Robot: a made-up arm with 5 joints.
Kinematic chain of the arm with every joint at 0, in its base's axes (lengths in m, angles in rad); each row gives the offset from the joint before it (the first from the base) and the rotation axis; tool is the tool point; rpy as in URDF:
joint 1: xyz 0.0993 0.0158 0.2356 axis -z
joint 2: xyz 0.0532 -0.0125 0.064 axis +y
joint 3: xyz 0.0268 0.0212 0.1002 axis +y
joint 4: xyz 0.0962 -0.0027 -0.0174 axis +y
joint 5: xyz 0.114 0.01 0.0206 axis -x
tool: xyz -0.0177 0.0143 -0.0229 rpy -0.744 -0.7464 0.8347
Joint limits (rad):
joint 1: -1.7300..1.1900
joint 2: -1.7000..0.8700
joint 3: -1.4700..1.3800
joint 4: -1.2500..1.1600
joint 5: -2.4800..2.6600
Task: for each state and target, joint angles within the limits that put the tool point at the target. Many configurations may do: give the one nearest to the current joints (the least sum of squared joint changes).
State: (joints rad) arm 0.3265 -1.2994 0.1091 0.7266 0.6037
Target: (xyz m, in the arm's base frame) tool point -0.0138 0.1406 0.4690
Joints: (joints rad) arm 0.7303 -1.6815 -0.7779 0.2230 0.5014
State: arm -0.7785 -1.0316 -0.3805 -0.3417 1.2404
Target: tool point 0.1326 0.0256 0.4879
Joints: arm -0.3962 -1.6809 0.5306 -0.0946 1.3820
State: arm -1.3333 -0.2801 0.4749 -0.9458 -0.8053
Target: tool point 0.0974 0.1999 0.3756
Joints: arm -1.3491 -0.4729 1.1576 -1.0595 -0.7914
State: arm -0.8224 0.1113 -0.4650 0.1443 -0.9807
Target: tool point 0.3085 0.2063 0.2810
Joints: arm -0.5867 0.3577 0.0066 0.3829 -0.9012
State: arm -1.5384 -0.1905 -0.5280 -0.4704 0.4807
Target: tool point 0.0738 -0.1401 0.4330
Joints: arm -1.5243 -1.0106 -1.2426 -1.2500 0.4757
